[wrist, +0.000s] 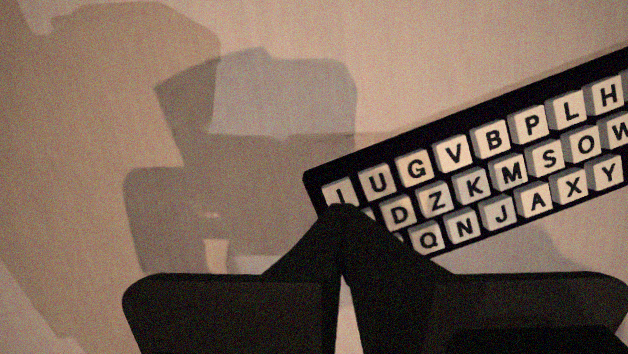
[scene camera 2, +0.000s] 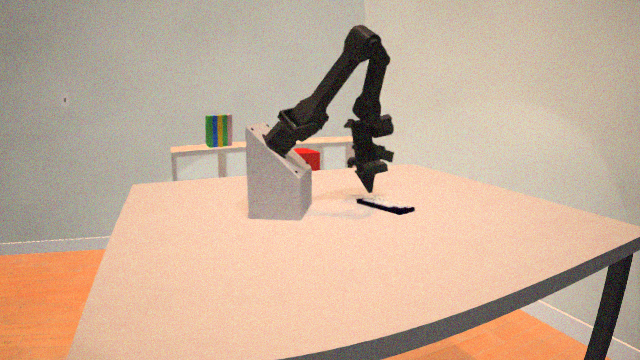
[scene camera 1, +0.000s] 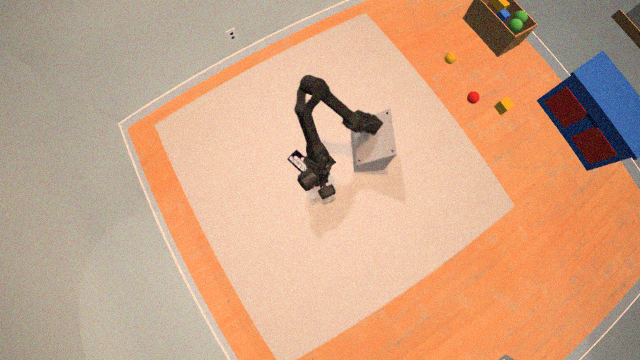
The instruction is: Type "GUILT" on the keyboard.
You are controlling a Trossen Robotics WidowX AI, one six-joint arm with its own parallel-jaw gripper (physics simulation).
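Places are measured from the arm's base along level axes (x ahead, y left, z up), in centimetres.
Pixels of known places: gripper, fingertip midpoint: (wrist: 341, 213) (scene camera 2: 370, 193); arm's base, origin of the base link: (scene camera 2: 273, 146) (scene camera 1: 374, 125).
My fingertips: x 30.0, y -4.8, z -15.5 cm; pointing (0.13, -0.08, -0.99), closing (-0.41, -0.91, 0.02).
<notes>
Ahead of a thing's pixels: the offset from my fingertips to its top centre. Level surfaces: height alone.
The black keyboard @[dy -7.8, dx -1.8, dz -0.9 cm] (scene camera 1: 297, 160) (scene camera 2: 385, 205) (wrist: 425, 137) with pale letter keys lies flat on the table. In the wrist view it slants up to the right. The I key @[dy -0.2, dx +0.3, dz -0.9 cm] (wrist: 337, 192) is at the left end of its top row, followed by the U key @[dy -1.9, dx +0.2, dz -0.9 cm] (wrist: 378, 183) and the G key @[dy -3.6, dx +0.1, dz -0.9 cm] (wrist: 417, 169). The L key @[dy -10.5, dx -0.2, dz -0.9 cm] (wrist: 571, 111) is farther right. The T key @[dy -0.5, dx -1.4, dz -0.9 cm] (wrist: 369, 215) is mostly hidden behind the fingertips, below I and left of D. My gripper (scene camera 2: 369, 190) (wrist: 341, 213) is shut and empty, tips down, a little above the keyboard's left end. Scene camera 1 hides its fingertips.
The arm's grey base block (scene camera 1: 374, 142) (scene camera 2: 277, 182) stands on the table @[dz -2.5 cm] (scene camera 1: 350, 280) (scene camera 2: 250, 280) beside the keyboard. Off the table are a brown box (scene camera 1: 487, 30), a blue box-like piece (scene camera 1: 612, 100), a red ball (scene camera 1: 473, 97) and a yellow ball (scene camera 1: 450, 58).
</notes>
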